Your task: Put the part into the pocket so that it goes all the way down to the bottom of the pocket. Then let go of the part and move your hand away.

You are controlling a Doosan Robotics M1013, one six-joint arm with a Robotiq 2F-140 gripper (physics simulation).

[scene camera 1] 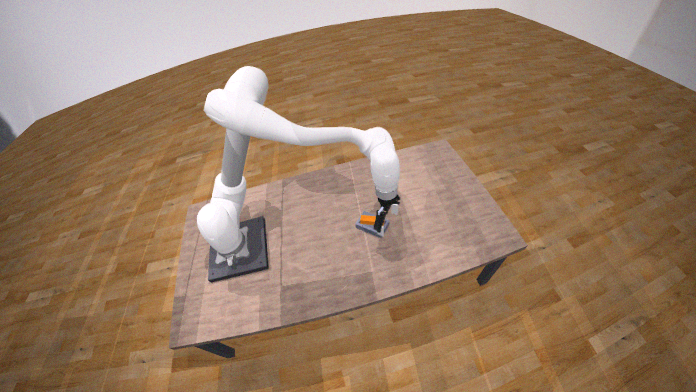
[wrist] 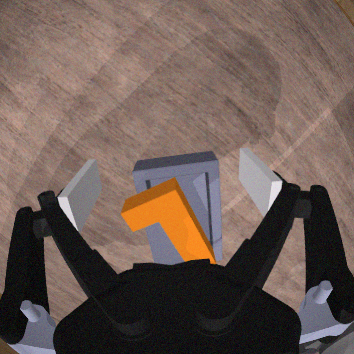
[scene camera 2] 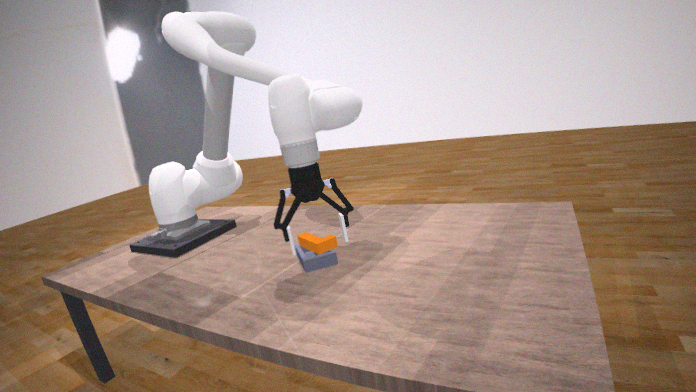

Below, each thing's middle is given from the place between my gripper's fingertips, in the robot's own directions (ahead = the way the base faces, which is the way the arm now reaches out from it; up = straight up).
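Labels:
Orange L-shaped part (wrist: 165,202) seen: my gripper 10 mm above it, 50 mm past it, 50 mm to the right of it. Grey pocket block (scene camera 2: 310,261): 50 mm below my hand, 60 mm behind, 50 mm to the left of it.

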